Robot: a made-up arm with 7 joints. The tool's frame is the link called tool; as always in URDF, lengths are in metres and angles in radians. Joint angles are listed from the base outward.
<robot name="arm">
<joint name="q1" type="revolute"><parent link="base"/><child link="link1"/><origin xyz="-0.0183 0.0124 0.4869" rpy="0 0 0"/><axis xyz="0 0 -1"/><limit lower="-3.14" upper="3.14"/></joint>
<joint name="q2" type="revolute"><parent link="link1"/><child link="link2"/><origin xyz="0.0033 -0.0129 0.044" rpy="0 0 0"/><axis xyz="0 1 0"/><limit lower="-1.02" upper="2.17"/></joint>
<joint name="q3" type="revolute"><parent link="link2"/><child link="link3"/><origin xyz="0.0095 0.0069 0.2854" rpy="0 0 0"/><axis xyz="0 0 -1"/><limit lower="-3.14" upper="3.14"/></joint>
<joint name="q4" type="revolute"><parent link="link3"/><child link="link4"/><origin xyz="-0.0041 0.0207 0.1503" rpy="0 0 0"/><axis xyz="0 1 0"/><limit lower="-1.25" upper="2.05"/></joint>
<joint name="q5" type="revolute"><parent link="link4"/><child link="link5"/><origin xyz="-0.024 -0.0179 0.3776" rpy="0 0 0"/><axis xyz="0 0 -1"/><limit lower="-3.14" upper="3.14"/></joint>
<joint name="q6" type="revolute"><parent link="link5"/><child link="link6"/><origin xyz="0.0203 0.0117 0.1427" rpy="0 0 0"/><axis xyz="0 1 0"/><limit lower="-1.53" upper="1.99"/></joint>
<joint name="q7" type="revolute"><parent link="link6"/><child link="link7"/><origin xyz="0.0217 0.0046 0.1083" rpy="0 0 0"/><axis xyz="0 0 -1"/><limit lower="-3.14" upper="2.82"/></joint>
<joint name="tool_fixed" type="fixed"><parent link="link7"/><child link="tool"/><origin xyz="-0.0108 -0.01 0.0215" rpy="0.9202 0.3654 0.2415"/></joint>
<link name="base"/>
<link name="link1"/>
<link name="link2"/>
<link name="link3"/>
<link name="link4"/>
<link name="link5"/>
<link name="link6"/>
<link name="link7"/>
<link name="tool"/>
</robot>
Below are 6 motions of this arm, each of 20 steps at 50 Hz.
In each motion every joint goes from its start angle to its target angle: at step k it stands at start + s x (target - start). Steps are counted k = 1, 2, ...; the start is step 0. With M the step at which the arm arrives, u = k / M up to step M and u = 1 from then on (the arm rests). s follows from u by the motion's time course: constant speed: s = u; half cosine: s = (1 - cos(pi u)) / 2; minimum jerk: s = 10 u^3 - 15 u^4 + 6 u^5.
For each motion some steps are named. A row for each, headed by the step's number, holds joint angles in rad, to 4 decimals.
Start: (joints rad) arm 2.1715 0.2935 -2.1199 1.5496 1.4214 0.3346 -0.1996
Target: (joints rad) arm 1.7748 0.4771 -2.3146 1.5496 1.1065 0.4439 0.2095
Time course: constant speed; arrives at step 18
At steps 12, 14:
12: 1.9070 0.4159 -2.2497 1.5496 1.2115 0.4075 0.0731
14: 1.8630 0.4363 -2.2713 1.5496 1.1765 0.4196 0.1186

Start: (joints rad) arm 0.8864 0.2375 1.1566 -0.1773 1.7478 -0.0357 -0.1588
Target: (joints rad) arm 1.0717 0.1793 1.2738 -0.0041 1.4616 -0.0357 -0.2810
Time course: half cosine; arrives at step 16
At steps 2, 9, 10, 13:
2: 0.8935 0.2353 1.1611 -0.1707 1.7369 -0.0357 -0.1635
9: 0.9971 0.2027 1.2266 -0.0738 1.5768 -0.0357 -0.2318
10: 1.0145 0.1973 1.2376 -0.0576 1.5499 -0.0357 -0.2433
13: 1.0561 0.1842 1.2639 -0.0187 1.4857 -0.0357 -0.2707

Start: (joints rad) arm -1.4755 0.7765 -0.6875 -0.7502 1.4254 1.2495 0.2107
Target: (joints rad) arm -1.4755 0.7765 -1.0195 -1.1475 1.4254 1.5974 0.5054
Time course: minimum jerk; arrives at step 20
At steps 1, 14, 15, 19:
1: -1.4755 0.7765 -0.6879 -0.7507 1.4254 1.2499 0.2110
14: -1.4755 0.7765 -0.9654 -1.0827 1.4254 1.5407 0.4573
15: -1.4755 0.7765 -0.9851 -1.1064 1.4254 1.5614 0.4749
19: -1.4755 0.7765 -1.0191 -1.1470 1.4254 1.5970 0.5051

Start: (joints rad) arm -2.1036 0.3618 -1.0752 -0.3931 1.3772 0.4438 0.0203
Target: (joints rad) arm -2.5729 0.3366 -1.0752 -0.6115 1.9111 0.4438 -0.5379
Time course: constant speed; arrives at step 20
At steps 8, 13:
8: -2.2913 0.3517 -1.0752 -0.4805 1.5908 0.4438 -0.2030
13: -2.4086 0.3454 -1.0752 -0.5351 1.7242 0.4438 -0.3425

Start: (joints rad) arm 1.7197 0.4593 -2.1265 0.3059 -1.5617 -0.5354 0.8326
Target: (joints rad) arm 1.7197 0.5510 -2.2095 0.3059 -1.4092 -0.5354 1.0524
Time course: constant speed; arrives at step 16
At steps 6, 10, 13, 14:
6: 1.7197 0.4937 -2.1576 0.3059 -1.5045 -0.5354 0.9150
10: 1.7197 0.5166 -2.1784 0.3059 -1.4664 -0.5354 0.9700
13: 1.7197 0.5338 -2.1939 0.3059 -1.4378 -0.5354 1.0112
14: 1.7197 0.5395 -2.1991 0.3059 -1.4283 -0.5354 1.0249

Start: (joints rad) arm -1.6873 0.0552 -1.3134 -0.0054 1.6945 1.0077 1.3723
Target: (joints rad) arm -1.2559 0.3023 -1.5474 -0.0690 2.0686 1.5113 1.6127
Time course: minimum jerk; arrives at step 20
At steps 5, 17, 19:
5: -1.6426 0.0808 -1.3376 -0.0120 1.7332 1.0598 1.3972
17: -1.2674 0.2957 -1.5412 -0.0673 2.0586 1.4979 1.6063
19: -1.2564 0.3020 -1.5471 -0.0689 2.0682 1.5107 1.6124

